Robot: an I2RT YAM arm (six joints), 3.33 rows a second.
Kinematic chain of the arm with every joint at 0, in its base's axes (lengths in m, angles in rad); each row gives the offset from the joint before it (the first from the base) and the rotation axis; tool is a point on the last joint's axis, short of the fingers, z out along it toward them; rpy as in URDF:
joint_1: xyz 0 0 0.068 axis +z
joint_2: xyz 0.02 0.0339 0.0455 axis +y
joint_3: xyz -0.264 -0.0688 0 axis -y
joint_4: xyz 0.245 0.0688 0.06 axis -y
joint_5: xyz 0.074 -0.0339 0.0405 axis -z
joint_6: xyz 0.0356 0 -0.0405 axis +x
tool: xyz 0 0 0 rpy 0 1.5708 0
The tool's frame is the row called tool.
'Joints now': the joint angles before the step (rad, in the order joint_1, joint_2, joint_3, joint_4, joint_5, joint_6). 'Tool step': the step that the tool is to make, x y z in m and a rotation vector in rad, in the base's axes. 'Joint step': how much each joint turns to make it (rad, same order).
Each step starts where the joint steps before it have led.
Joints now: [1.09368, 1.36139, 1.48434, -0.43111, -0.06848, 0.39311]
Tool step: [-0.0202, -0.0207, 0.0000, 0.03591, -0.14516, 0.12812]
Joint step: [0.02101, -0.11736, -0.12000, 0.08562, -0.07355, -0.13837]
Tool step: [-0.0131, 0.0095, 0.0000, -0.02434, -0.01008, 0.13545]
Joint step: [0.04657, 0.01971, 0.02364, -0.02915, -0.08184, -0.04041]
